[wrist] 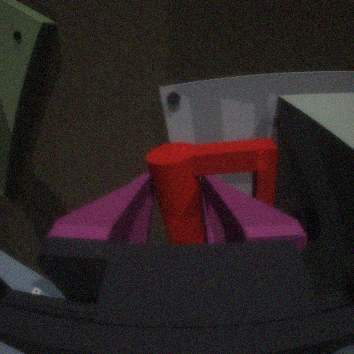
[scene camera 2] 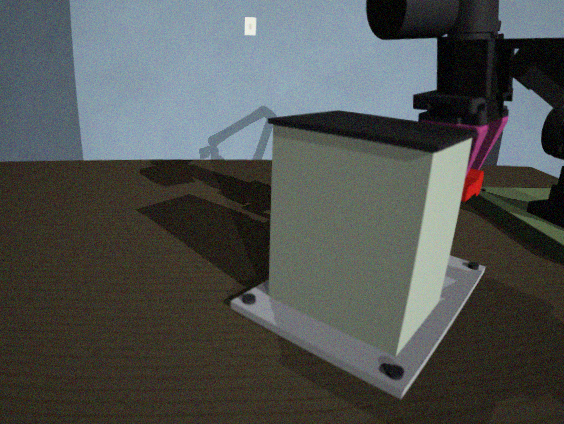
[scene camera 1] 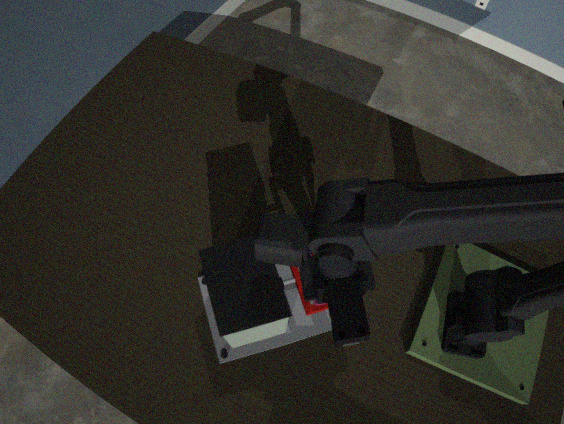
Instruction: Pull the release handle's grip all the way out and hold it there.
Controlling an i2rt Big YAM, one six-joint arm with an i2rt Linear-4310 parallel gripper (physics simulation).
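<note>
The red release handle stands out from the side of a box-shaped housing, which has pale walls and a dark top. In the wrist view its round, upright grip is at the outer end, and an arm joins it to a post nearer the housing's dark face. My gripper is shut on this grip, with one magenta finger on each side. The grip's lower end is hidden behind the gripper body, and the housing hides part of the handle in scene camera 2.
The housing stands on a grey base plate with dark bolts at its corners. A green angled base carrying dark arm parts is nearby. My upper arm reaches across the right of scene camera 1.
</note>
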